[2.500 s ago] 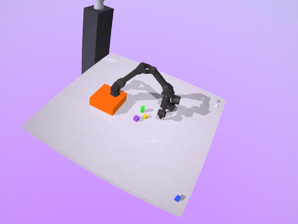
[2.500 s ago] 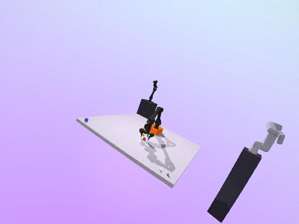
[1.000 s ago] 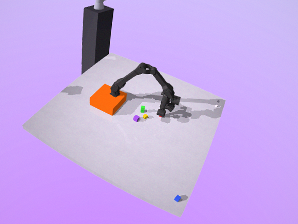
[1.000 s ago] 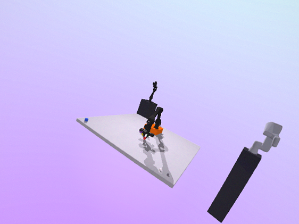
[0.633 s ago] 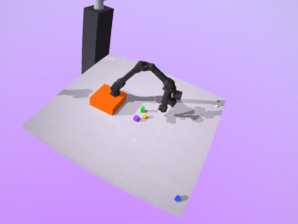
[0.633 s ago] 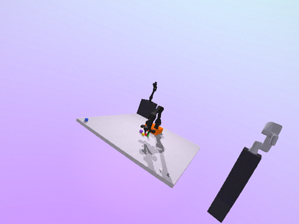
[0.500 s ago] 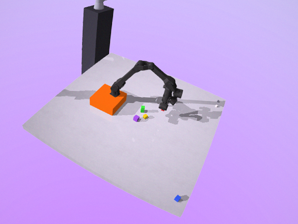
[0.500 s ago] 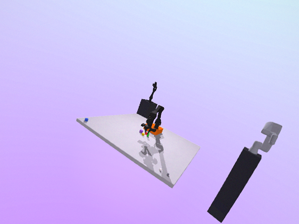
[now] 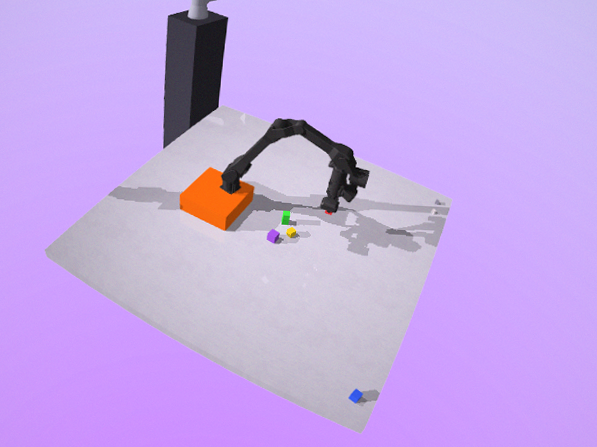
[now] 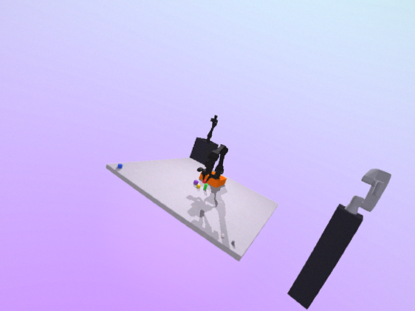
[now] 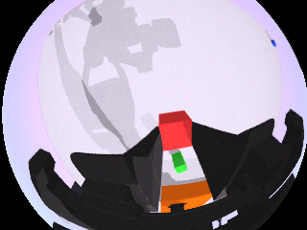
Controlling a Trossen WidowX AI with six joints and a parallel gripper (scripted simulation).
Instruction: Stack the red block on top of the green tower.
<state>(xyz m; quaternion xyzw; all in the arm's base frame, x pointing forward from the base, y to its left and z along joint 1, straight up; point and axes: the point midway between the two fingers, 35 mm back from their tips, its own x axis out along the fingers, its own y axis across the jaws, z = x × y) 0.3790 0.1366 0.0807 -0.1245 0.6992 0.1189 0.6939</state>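
The yellow block is 11 cm below my gripper tip, 10 cm to the right of it and 8 cm behind it. The rest, counted from my gripper tip: blue block: 54 cm to the right, 49 cm ahead, 11 cm below; purple block: 17 cm to the right, 12 cm behind, 10 cm below; red block: right at my gripper tip.
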